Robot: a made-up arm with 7 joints.
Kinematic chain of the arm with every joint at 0, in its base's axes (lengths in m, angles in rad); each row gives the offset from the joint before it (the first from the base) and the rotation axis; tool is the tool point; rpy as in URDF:
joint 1: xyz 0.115 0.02 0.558 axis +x
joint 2: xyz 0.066 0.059 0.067 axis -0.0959 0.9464 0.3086
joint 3: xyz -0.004 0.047 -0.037 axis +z
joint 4: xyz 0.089 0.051 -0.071 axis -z
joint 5: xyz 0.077 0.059 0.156 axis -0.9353 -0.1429 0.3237
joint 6: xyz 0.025 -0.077 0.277 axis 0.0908 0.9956 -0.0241
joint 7: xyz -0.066 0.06 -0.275 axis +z
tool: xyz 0.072 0.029 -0.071 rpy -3.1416 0 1.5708
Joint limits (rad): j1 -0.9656..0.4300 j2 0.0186..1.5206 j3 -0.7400..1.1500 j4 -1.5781..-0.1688 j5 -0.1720..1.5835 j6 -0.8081..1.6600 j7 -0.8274..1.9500
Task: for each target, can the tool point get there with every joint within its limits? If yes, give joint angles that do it. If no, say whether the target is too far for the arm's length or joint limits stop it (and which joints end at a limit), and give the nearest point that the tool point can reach.
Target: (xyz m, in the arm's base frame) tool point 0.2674 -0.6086 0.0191
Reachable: no: joint limits stop it (at a limit: joint 1, joint 2, joint 3, joint 4, joint 6) | nearest point 0.2861 -0.1916 0.1904 | short by 0.451 m
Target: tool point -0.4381 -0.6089 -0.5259
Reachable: no: too far | nearest point 0.1322 -0.0611 0.0987 | short by 1.008 m
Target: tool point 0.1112 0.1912 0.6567
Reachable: yes | joints 0.0051 0.5207 0.9147 -0.5838 0.1793 0.4243 -0.0588
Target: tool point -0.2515 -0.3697 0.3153
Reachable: no: joint limits stop it (at a limit: joint 1, joint 2, joint 3, joint 5, joint 6) | nearest point -0.0955 -0.2299 0.5958 | short by 0.350 m
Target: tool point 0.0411 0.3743 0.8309
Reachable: yes | joints -0.0454 1.2776 0.7424 -1.3632 0.7731 -0.4835 -0.1847
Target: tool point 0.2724 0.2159 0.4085
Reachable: yes | joints -0.1007 0.8899 -0.5428 -0.5721 0.7531 -0.2046 0.7855
